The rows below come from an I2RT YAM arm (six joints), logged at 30 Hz.
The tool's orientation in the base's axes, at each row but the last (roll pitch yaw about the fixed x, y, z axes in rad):
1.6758, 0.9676, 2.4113
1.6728, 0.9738, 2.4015
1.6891, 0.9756, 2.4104
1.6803, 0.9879, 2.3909
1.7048, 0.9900, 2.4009
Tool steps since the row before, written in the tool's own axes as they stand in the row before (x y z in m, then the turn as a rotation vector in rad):
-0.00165, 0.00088, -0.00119, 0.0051, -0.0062, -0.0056
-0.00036, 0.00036, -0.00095, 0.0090, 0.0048, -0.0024
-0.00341, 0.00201, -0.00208, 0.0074, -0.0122, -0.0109
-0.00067, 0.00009, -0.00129, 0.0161, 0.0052, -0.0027
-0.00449, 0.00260, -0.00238, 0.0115, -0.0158, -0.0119
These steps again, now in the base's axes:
-0.00064, -0.00089, 0.00193, -0.0029, -0.0058, -0.0074
-0.00074, -0.00055, 0.00055, -0.0081, 0.0048, -0.0046
-0.00118, -0.00140, 0.00408, -0.0046, -0.0123, -0.0122
-0.00074, -0.00105, 0.00069, -0.0113, 0.0076, -0.0104
-0.00133, -0.00151, 0.00534, -0.0054, -0.0139, -0.0173

